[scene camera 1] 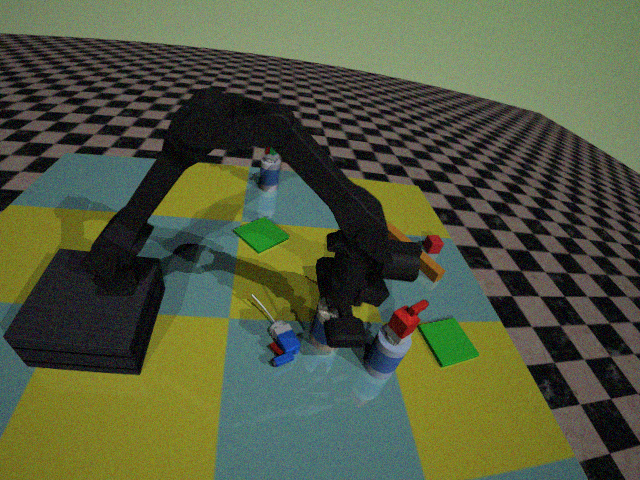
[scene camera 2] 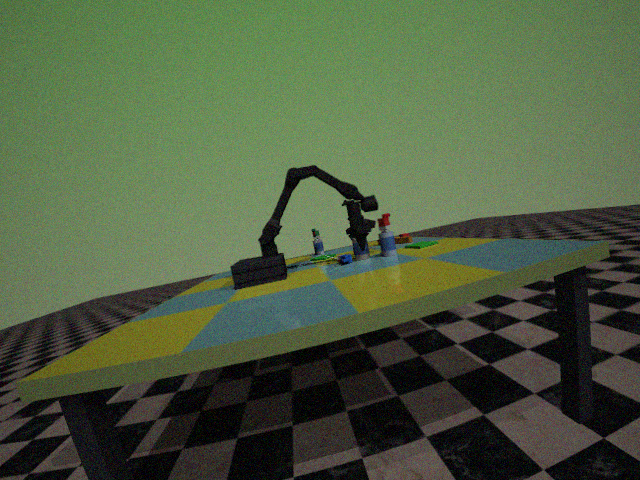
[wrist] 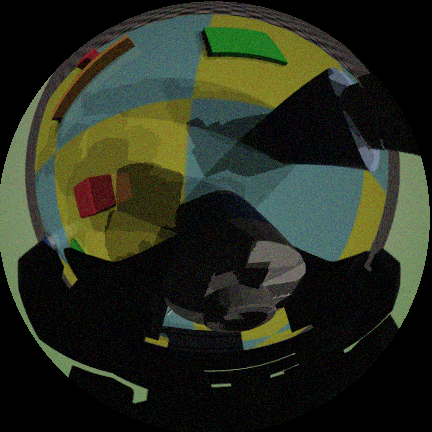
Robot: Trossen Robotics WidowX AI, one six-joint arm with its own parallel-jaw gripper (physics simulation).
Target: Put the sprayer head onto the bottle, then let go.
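Where they show: gripper, fingertip midpoint: [scene camera 1: 328,326] [scene camera 2: 360,249]; arm's base, link origin: [scene camera 1: 118,281] [scene camera 2: 269,256].
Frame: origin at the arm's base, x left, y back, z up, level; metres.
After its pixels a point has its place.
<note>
The blue, white and red sprayer head [scene camera 1: 284,341] @(x -0.101, y -0.298, z -0.055 m) [scene camera 2: 345,258] @(x -0.115, y -0.299, z -0.067 m) lies on its side on the table, its white tube pointing away from the bottle; in the wrist view it does not show. The white and blue bottle [scene camera 1: 318,333] @(x -0.094, y -0.362, z -0.046 m) [scene camera 2: 361,251] @(x -0.106, y -0.377, z -0.054 m) [wrist: 281,261] stands upright beside it, partly hidden by the gripper, with no head visible on it. My gripper [scene camera 1: 330,324] @(x -0.077, y -0.387, z -0.050 m) [scene camera 2: 362,245] @(x -0.077, y -0.387, z -0.050 m) [wrist: 225,240] @(x -0.077, y -0.387, z -0.050 m) points down around the bottle. Its two fingers are against the bottle's opposite sides, shut on it. The far finger is hidden in scene camera 1.
A bottle with a red head [scene camera 1: 383,355] @(x -0.169, y -0.459, z -0.016 m) [scene camera 2: 386,244] @(x -0.173, y -0.463, z -0.041 m) stands close to the right of the gripper. Another bottle [scene camera 1: 269,178] @(x 0.465, y -0.314, z -0.041 m) [scene camera 2: 318,245] @(x 0.466, y -0.312, z -0.029 m) stands at the back. Green plates [scene camera 1: 260,235] @(x 0.234, y -0.277, z -0.080 m) [scene camera 1: 448,342] @(x -0.123, y -0.655, z -0.080 m), an orange bar [scene camera 1: 433,267] @(x 0.087, y -0.710, z -0.059 m) and red cubes [scene camera 1: 434,243] [wrist: 95,196] lie around.
</note>
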